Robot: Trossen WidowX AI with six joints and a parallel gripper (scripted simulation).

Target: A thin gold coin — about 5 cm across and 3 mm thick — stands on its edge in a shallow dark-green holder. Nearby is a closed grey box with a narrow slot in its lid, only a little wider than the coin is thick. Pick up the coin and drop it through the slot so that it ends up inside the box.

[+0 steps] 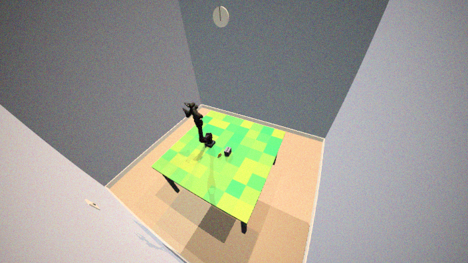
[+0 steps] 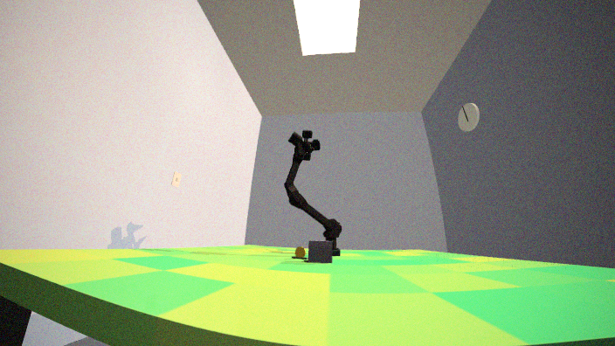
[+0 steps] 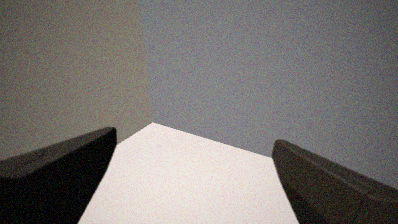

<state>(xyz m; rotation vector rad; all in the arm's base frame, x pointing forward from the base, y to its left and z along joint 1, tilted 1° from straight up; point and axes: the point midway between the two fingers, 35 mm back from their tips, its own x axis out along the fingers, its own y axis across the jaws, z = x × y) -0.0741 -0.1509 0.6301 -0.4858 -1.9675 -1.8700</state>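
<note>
Right now my gripper tip is 660 mm above the gold coin, 310 mm short of it and 10 mm to the right of it.
</note>
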